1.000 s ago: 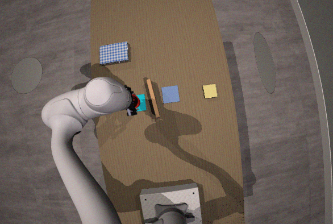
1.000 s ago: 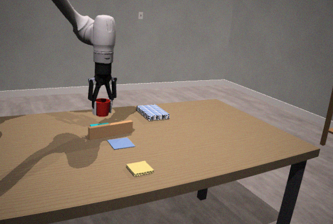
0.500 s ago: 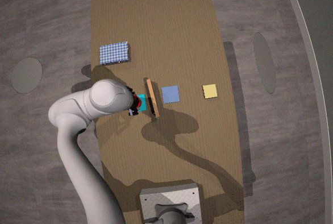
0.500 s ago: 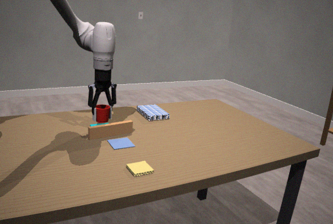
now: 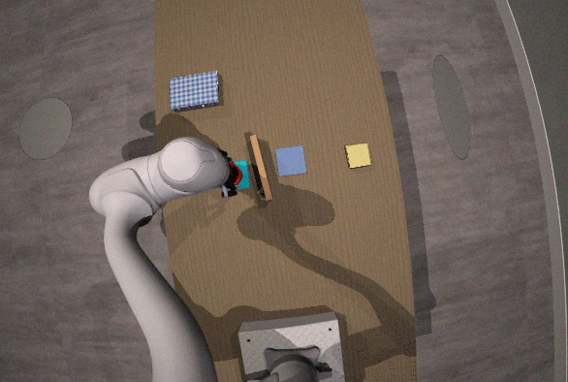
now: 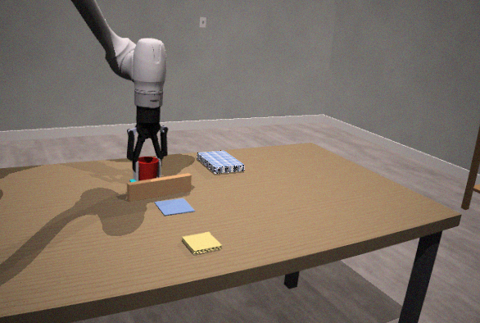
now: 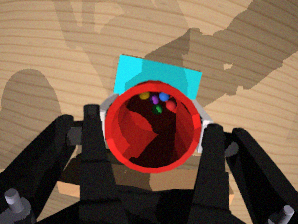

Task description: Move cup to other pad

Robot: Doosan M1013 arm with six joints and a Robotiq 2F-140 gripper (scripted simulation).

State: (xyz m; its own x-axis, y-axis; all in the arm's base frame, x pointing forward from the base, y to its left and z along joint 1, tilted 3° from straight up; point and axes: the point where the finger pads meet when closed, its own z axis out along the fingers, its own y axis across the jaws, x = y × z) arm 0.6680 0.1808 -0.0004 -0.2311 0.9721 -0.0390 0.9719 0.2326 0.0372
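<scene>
The cyan pad lies 6 cm below my hand. Round my hand: wooden rail (2 cm ahead, 10 cm to the right, 3 cm below); then blue pad (5 cm ahead, 19 cm to the right, 6 cm below); then red cup (2 cm below).
</scene>
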